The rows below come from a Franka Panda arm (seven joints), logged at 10 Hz.
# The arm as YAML. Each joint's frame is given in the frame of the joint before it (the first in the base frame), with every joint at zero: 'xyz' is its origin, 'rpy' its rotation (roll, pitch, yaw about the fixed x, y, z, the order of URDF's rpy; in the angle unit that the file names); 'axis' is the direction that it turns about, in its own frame. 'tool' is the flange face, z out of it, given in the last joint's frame.
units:
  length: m
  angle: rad
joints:
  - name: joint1
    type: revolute
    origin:
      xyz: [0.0, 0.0, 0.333]
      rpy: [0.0, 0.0, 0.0]
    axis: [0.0, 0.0, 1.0]
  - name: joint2
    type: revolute
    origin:
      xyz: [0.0, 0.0, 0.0]
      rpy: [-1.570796, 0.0, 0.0]
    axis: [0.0, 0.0, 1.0]
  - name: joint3
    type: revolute
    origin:
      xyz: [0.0, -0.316, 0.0]
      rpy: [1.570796, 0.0, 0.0]
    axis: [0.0, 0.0, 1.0]
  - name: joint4
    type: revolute
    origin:
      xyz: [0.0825, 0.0, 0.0]
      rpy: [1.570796, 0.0, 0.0]
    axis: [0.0, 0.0, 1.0]
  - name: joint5
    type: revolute
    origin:
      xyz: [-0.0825, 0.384, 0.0]
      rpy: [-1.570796, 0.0, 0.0]
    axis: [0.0, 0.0, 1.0]
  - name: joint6
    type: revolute
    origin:
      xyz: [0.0, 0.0, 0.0]
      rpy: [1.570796, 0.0, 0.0]
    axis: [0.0, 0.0, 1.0]
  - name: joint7
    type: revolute
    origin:
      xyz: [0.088, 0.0, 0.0]
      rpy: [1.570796, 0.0, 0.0]
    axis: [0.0, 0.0, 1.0]
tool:
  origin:
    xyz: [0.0, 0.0, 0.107]
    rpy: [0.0, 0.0, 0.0]
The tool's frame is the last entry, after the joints.
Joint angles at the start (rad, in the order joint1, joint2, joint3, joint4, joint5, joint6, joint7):
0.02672 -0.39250 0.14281 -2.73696 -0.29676 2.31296 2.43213
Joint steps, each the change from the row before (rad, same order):
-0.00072 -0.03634 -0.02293 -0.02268 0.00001 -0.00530 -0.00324
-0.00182 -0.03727 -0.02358 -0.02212 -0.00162 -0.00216 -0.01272
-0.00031 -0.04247 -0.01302 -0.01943 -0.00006 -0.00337 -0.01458
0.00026 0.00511 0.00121 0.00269 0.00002 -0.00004 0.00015
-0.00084 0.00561 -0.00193 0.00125 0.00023 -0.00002 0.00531
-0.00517 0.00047 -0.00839 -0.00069 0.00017 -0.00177 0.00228
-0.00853 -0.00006 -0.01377 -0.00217 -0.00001 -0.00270 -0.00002
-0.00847 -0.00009 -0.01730 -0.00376 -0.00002 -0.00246 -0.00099
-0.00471 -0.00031 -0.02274 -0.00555 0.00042 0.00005 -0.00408
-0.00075 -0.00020 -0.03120 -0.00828 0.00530 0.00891 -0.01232
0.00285 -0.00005 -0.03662 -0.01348 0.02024 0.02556 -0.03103
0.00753 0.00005 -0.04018 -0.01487 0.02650 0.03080 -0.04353
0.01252 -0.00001 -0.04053 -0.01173 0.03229 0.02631 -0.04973
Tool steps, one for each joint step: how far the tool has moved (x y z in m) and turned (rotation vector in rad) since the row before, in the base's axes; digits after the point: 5 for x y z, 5 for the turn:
-0.00672 -0.00987 0.00380 0.00490 -0.00803 -0.02119
-0.00645 -0.00983 0.00421 0.00612 -0.00988 -0.01128
-0.00643 -0.00542 0.00655 0.00340 -0.01617 0.00062
0.00085 0.00060 -0.00065 -0.00044 0.00242 0.00126
0.00054 -0.00084 -0.00142 0.00135 0.00307 -0.00777
-0.00005 -0.00458 -0.00053 0.00367 0.00231 -0.01534
-0.00051 -0.00755 -0.00103 0.00569 0.00471 -0.02135
-0.00111 -0.00861 -0.00170 0.00742 0.00626 -0.02339
-0.00162 -0.00880 -0.00222 0.01097 0.00614 -0.02108
-0.00181 -0.00945 -0.00282 0.02048 0.00219 -0.01783
-0.00200 -0.00878 -0.00388 0.03663 -0.00567 -0.00771
-0.00212 -0.00789 -0.00416 0.04233 -0.00914 0.00198
-0.00168 -0.00645 -0.00329 0.04420 -0.00944 0.00705

